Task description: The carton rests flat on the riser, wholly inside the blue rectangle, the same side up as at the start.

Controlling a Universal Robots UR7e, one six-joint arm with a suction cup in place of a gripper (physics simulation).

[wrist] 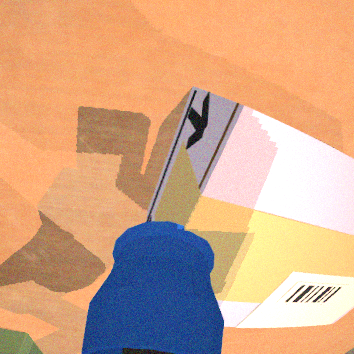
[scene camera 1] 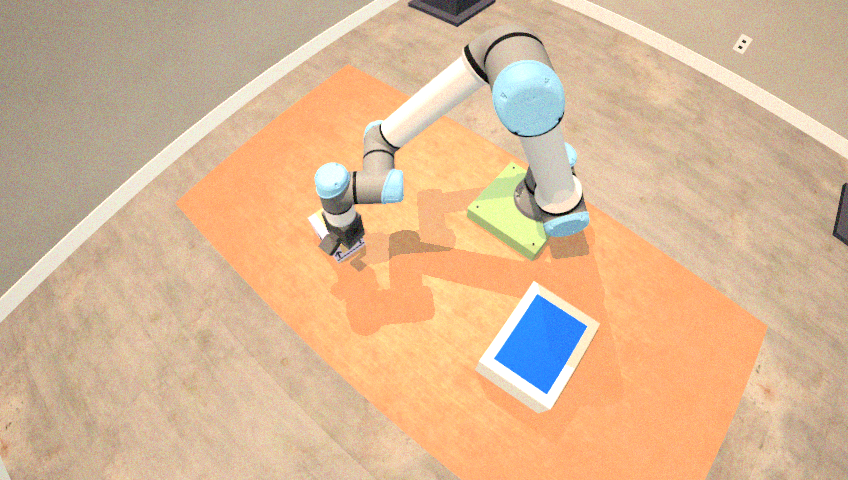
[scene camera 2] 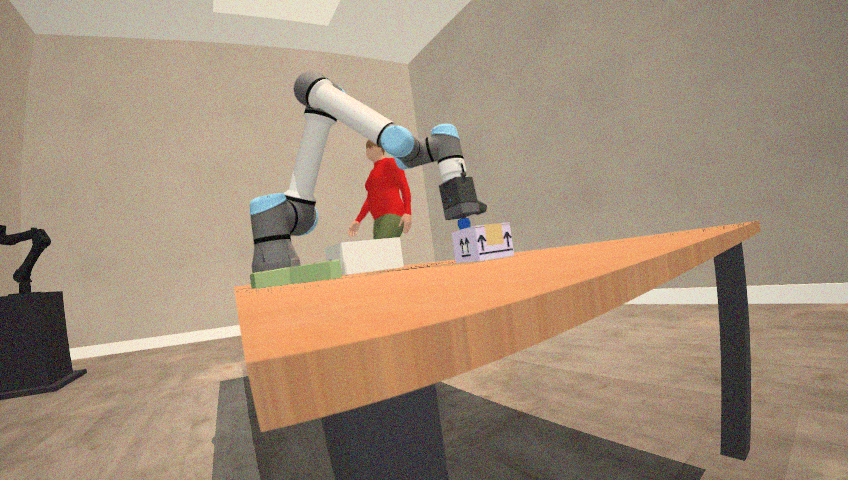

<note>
My suction cup [wrist: 159,287] is stuck to a carton [scene camera 2: 484,242], which still rests on the table. The table carries a riser [scene camera 1: 533,356].
The carton also shows in the wrist view [wrist: 265,195]. The riser also shows in scene camera 2 [scene camera 2: 355,257]. The wrist view misses the riser: it is out of frame.
</note>
